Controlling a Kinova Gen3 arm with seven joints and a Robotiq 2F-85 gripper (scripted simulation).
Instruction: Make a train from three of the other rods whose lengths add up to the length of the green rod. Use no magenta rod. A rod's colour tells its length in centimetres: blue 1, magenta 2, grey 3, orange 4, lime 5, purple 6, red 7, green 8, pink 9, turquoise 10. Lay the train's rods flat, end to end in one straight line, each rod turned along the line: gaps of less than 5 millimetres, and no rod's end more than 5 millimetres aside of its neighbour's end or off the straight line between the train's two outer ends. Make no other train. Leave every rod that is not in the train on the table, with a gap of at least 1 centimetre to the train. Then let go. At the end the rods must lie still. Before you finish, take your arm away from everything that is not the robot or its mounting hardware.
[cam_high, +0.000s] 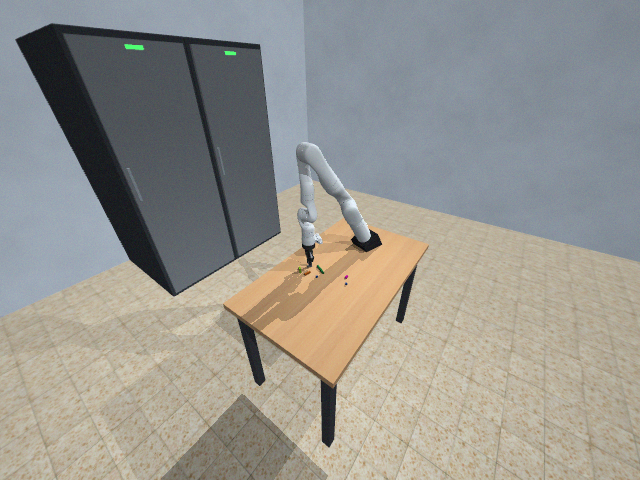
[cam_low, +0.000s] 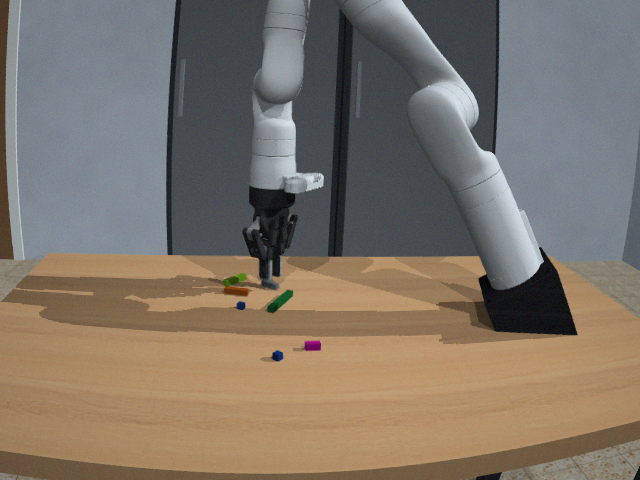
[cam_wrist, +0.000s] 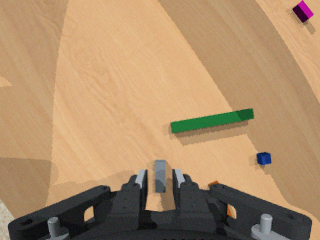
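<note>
The grey rod lies 3 cm below my hand. Also, from my hand: orange rod (6 cm ahead, 2 cm to the left, 3 cm below); green rod (1 cm ahead, 7 cm to the left, 3 cm below); lime rod (5 cm ahead, 4 cm to the right, 3 cm below).
</note>
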